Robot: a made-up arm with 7 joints.
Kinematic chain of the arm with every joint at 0, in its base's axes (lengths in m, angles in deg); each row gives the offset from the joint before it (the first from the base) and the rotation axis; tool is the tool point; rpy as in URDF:
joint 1: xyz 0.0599 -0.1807 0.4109 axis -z
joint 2: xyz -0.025 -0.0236 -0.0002 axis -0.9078 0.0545 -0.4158
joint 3: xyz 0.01 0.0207 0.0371 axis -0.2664 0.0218 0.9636
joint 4: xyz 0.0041 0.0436 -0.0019 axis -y
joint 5: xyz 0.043 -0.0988 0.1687 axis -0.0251 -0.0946 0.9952
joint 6: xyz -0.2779 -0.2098 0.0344 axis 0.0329 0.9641 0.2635
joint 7: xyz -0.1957 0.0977 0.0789 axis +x
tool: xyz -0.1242 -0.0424 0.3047 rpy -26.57 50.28 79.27
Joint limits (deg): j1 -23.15..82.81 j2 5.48..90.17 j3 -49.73..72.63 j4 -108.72..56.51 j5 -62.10..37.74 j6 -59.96..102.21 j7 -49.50..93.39
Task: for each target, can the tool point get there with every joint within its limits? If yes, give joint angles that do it. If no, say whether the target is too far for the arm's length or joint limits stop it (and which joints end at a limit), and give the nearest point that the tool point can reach.
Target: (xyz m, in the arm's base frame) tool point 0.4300 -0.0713 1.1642
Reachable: yes | joints 24.95 27.56 49.72 -40.23 -6.15 23.44 35.90
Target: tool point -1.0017 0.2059 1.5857
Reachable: no: too far | nearest point -0.5304 0.0332 1.0548 | short by 0.731 m
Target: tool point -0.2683 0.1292 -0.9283
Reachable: no: too far | nearest point -0.1406 0.0087 -0.3739 | short by 0.582 m
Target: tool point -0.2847 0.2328 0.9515
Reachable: yes | joints 7.13 83.73 20.01 30.65 -7.68 57.58 77.55
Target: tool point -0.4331 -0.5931 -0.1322
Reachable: no: joint limits stop it (at a limit: joint 1, joint 2, joint 4) | nearest point -0.4055 -0.5442 -0.0967 | short by 0.066 m
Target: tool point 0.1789 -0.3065 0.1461
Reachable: no: joint limits stop it (at a limit: joint 3, joint 4, joint 5, joint 6) | nearest point 0.2643 -0.3967 -0.0029 | short by 0.194 m
